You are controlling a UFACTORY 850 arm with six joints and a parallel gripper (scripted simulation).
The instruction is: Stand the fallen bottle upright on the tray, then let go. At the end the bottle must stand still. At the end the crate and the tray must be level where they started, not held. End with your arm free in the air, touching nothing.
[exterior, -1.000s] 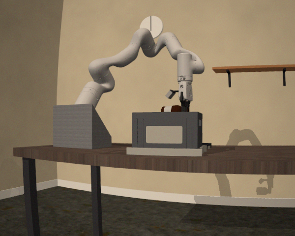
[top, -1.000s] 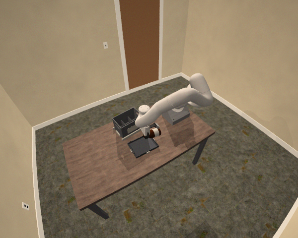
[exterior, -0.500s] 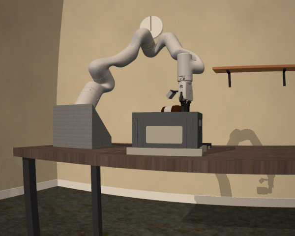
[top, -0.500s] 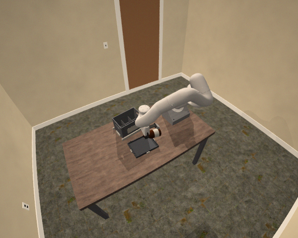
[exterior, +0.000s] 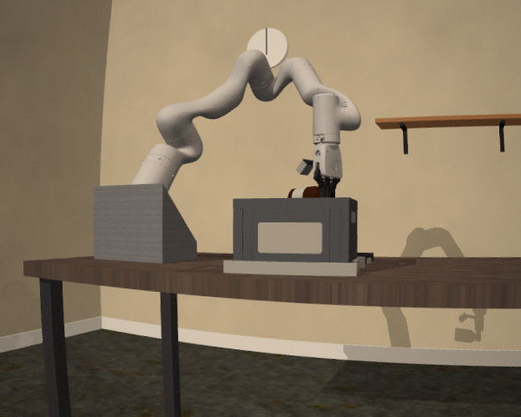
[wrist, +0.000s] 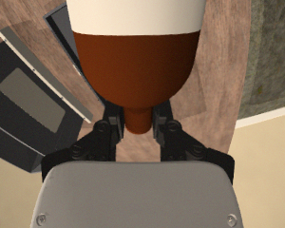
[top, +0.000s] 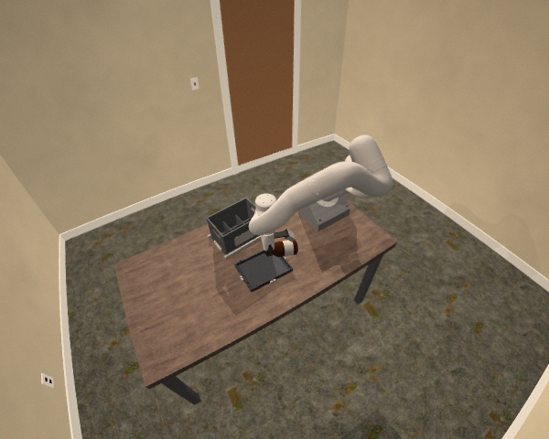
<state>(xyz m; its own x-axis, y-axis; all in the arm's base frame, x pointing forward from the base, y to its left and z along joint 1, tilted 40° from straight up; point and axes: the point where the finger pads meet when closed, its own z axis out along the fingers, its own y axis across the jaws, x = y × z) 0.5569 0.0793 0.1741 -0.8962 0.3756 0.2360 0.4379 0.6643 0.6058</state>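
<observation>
The brown bottle is 5 cm behind my hand, 2 cm to the left of it and 1 cm below it. From my hand the other things lie so: grey crate 2 cm behind, 33 cm to the right, 12 cm below; then dark tray 1 cm ahead, 5 cm to the right, 19 cm below.
</observation>
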